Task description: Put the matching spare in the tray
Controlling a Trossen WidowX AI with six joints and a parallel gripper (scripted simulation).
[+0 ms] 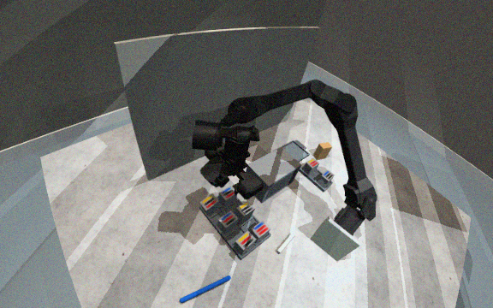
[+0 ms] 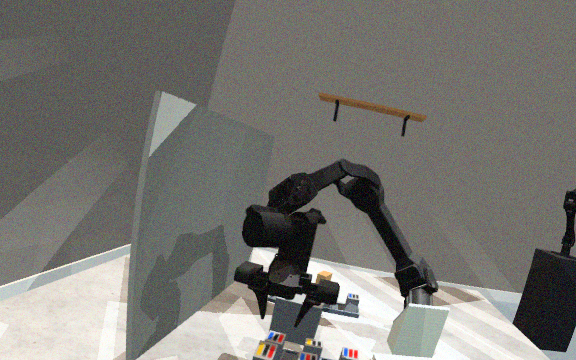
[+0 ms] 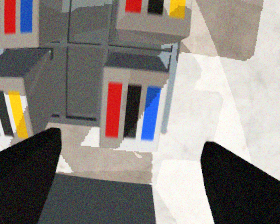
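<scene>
Now: the grey spare 40 mm below my gripper tip. From my gripper tip the other things lie so: blue stick (210 mm to the left, 180 mm behind, 80 mm below); then grey box (160 mm to the right, 30 mm below, 20 mm behind); then grey panel (210 mm ahead, 180 mm to the right, 140 mm above).
</scene>
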